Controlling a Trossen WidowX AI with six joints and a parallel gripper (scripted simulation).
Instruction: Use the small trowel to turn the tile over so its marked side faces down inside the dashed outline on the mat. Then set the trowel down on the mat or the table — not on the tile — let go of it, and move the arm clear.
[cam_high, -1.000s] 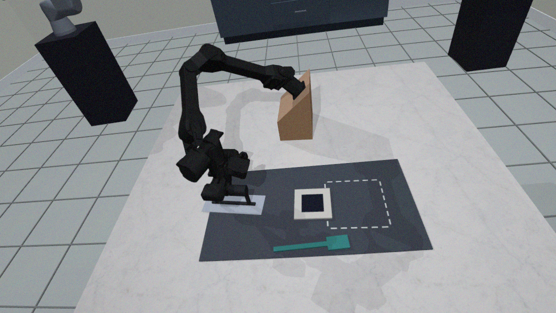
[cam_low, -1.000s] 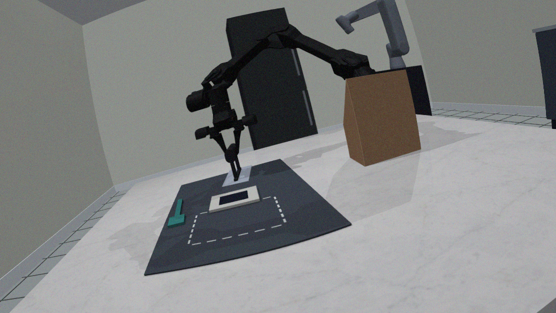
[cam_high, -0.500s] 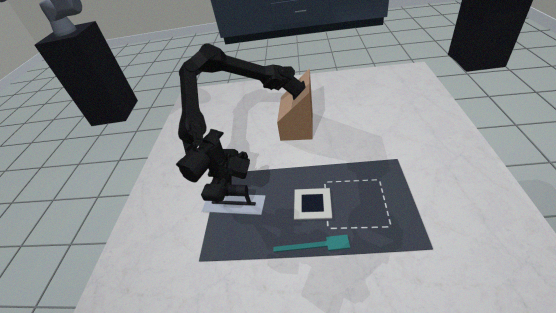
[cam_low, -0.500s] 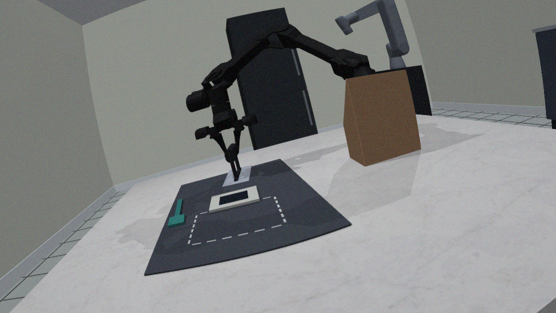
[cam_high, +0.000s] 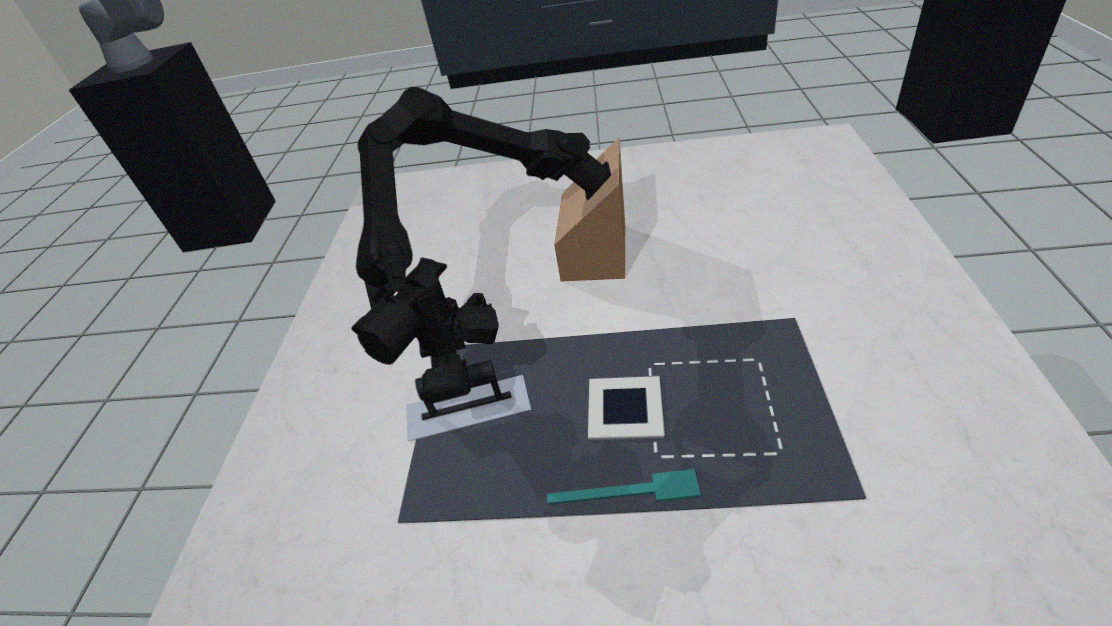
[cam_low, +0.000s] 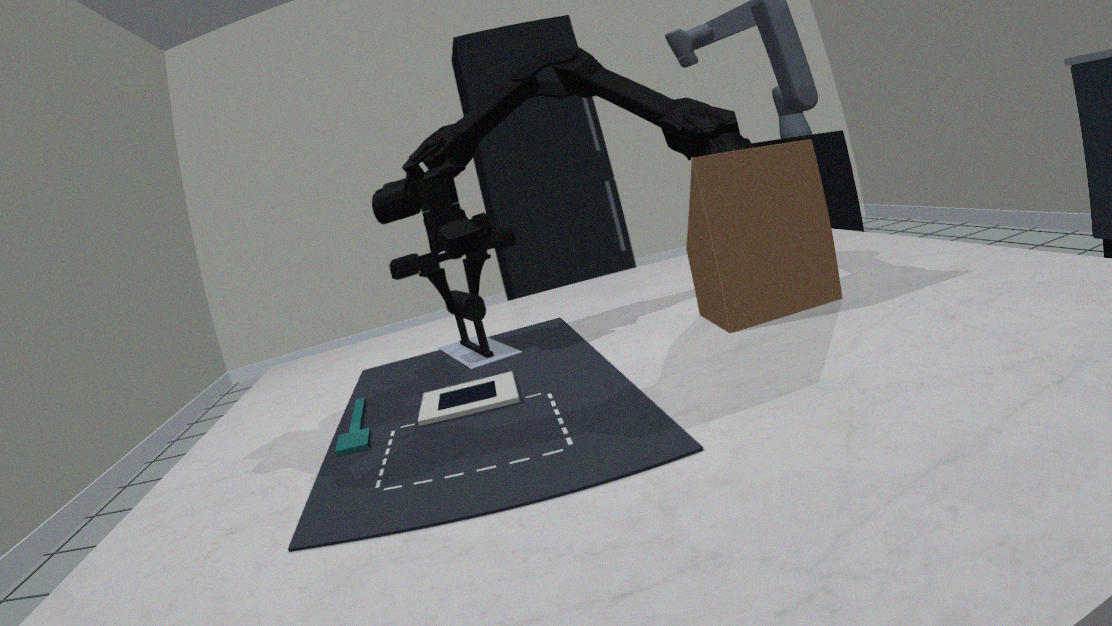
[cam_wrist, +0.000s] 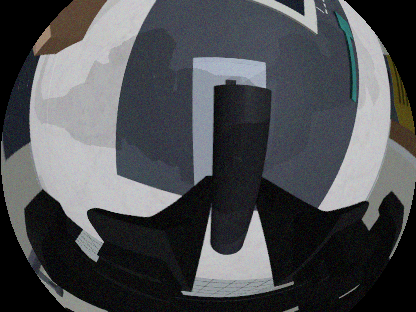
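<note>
My gripper tip is 20 mm to the right of the trowel and 30 mm above it. Also, from my gripper tip: dark mat 40 mm ahead, 240 mm to the left, 80 mm below; tile 40 mm ahead, 260 mm to the left, 60 mm below; teal flat tool 180 mm ahead, 260 mm to the left, 60 mm below.
</note>
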